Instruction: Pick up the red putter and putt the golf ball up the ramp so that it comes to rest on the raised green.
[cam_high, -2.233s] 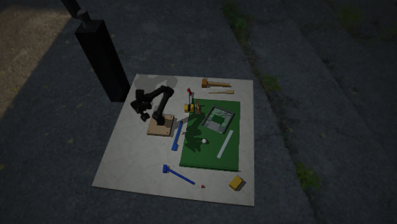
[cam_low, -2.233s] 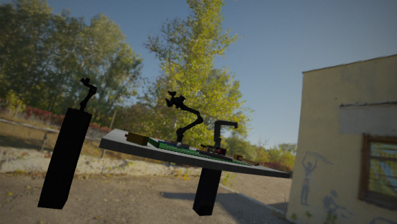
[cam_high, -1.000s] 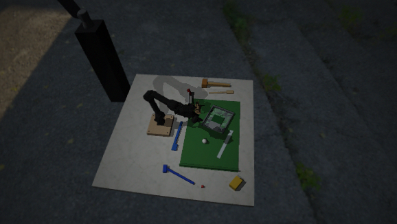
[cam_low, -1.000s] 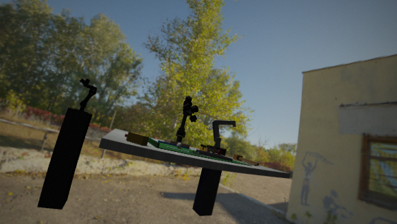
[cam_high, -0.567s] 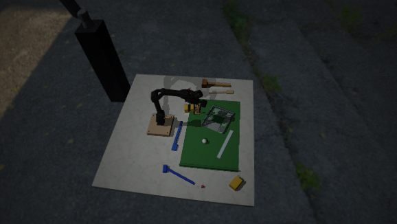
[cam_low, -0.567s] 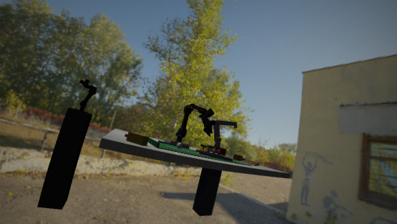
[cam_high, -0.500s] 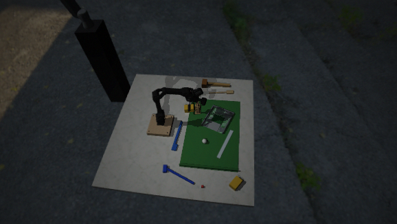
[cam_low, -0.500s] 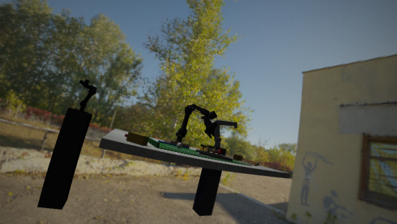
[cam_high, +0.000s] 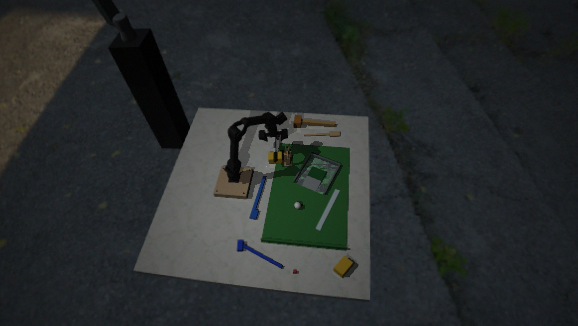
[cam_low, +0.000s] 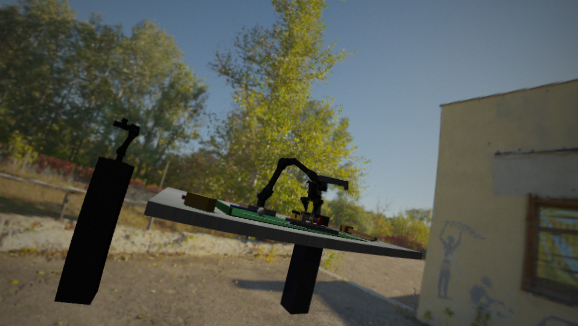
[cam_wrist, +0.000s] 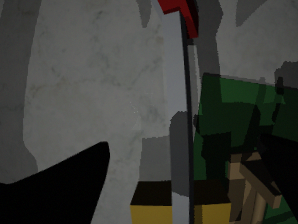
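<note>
Now: the white golf ball 45 cm to the right of my gripper tip, 18 cm ahead of it and 6 cm below it. Round my gripper tip: green mat: 33 cm to the right, 25 cm ahead, 8 cm below; blue putter: 76 cm to the right, 7 cm below, 2 cm behind.
</note>
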